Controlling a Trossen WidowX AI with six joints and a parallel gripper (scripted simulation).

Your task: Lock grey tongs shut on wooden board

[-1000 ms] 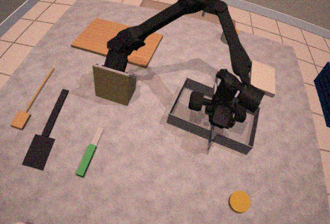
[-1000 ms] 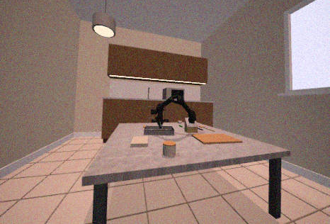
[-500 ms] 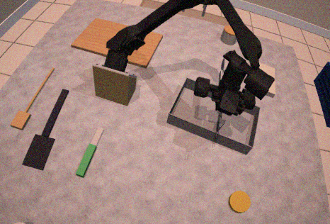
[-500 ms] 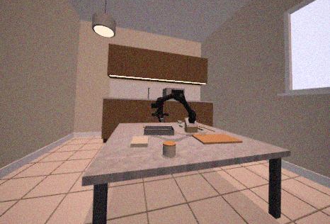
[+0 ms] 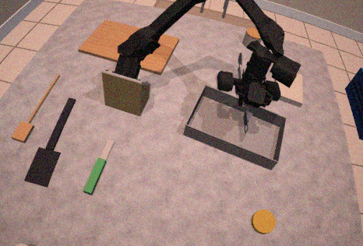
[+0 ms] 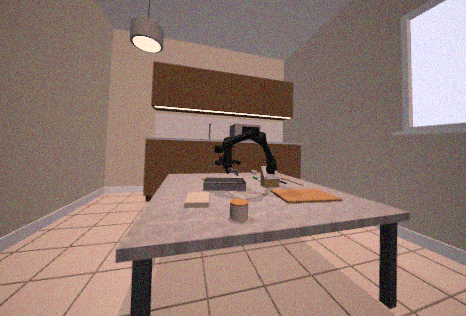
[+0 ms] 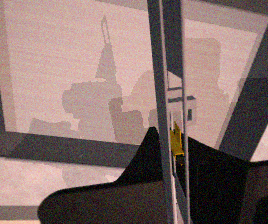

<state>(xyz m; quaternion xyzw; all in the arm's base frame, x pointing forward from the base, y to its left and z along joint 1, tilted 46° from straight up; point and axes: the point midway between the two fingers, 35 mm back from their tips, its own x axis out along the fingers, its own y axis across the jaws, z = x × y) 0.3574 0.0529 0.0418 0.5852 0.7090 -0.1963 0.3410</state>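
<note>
Now: the wooden board 49 cm behind my gripper tip, 22 cm to the left of it and 10 cm below it. Also, from my gripper tip: roasting tin 2 cm ahead, 2 cm to the right, 8 cm below; orange disc 17 cm ahead, 30 cm to the right, 10 cm below; yellow lock slider 2 cm to the right, 4 cm above.
</note>
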